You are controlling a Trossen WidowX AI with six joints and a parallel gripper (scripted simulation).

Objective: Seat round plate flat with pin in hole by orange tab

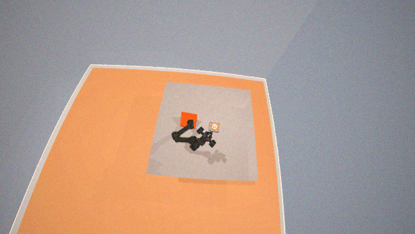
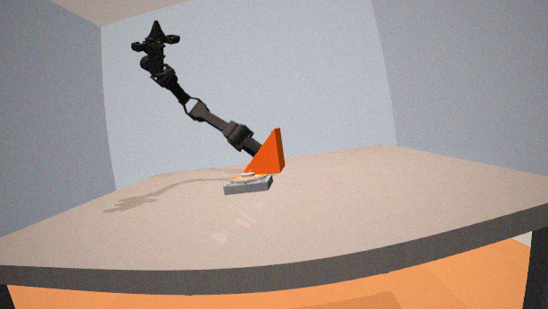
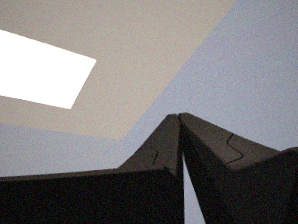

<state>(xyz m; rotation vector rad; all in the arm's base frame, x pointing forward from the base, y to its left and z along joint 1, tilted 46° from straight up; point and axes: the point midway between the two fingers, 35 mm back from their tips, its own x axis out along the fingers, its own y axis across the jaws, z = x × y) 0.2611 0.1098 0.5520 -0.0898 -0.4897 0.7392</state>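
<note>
Now: the base 110 mm ahead of my gripper tip, 270 mm to the left of it and 590 mm below it.
</note>
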